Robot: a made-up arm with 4 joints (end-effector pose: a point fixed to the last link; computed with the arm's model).
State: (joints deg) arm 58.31 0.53 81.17 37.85
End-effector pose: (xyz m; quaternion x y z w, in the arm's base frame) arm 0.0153 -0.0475 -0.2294 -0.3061 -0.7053 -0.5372 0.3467
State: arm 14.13 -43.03 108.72 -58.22
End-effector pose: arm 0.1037 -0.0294 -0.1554 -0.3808 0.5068 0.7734 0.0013
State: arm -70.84 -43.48 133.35 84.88
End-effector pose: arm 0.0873 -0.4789 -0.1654 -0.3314 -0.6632 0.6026 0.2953
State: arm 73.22 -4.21 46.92 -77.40
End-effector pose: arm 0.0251 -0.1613 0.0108 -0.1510 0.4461 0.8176 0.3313
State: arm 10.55 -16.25 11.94 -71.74
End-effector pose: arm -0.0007 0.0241 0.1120 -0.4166 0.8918 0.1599 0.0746
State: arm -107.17 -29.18 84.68 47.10
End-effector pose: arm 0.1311 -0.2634 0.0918 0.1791 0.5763 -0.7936 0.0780
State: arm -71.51 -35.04 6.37 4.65
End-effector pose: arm -0.0443 0.0230 -0.1390 -0.2325 0.5330 -0.7918 0.1868
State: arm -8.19 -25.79 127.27 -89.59
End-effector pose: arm 0.0681 -0.1693 -0.2404 -0.3278 0.3428 0.8685 0.1438
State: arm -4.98 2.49 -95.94 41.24
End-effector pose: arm 0.0292 0.2879 -0.1330 0.1880 0.0737 -0.8949 0.3980
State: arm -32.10 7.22 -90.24 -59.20
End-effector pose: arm 0.0550 0.0904 -0.3224 0.1067 -0.4479 0.8642 0.2028
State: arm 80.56 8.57 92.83 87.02
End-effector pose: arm -0.0580 0.0996 -0.2100 -0.2392 -0.5366 -0.4047 0.7008
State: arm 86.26 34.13 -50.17 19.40
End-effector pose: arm 0.1547 -0.2116 0.1235 -0.2746 -0.8877 0.1612 0.3326
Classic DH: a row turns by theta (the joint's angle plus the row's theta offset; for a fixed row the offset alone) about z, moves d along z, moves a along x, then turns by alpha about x. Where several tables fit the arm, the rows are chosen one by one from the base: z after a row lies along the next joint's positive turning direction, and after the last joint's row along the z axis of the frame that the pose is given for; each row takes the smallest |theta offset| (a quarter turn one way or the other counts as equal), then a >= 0, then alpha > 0; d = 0 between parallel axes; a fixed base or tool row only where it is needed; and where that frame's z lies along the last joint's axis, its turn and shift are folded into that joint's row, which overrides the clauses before.
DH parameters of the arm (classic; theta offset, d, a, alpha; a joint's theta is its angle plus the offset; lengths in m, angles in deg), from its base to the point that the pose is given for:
base (fixed): 89.93 -0.0001 -0.1315 96.36
joint 1: 11.73 -0.1865 0.032 68.4
joint 2: -1.42 0.2068 0.0752 -74.62
joint 3: -33.05 -0.0454 -0.1213 123.68
joint 4: 32.81 -0.3819 0.0131 -40.45
tool (fixed): -94 0.1063 0 0

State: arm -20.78 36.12 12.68 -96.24
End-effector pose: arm 0.0323 -0.1111 0.0690 -0.1933 0.9677 0.1551 0.0468
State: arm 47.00 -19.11 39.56 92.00
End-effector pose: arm -0.0036 -0.2175 0.0026 -0.5916 -0.7505 0.1715 0.2394
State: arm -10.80 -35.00 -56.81 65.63
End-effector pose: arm -0.2231 0.2635 -0.0401 0.2991 0.2040 -0.6429 0.6750
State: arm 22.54 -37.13 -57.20 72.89
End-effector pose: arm -0.2204 0.2369 0.1802 0.5236 0.3192 -0.5545 0.5626
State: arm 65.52 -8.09 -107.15 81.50
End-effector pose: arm -0.0153 0.2381 0.3584 0.5687 0.1652 -0.7262 0.3492
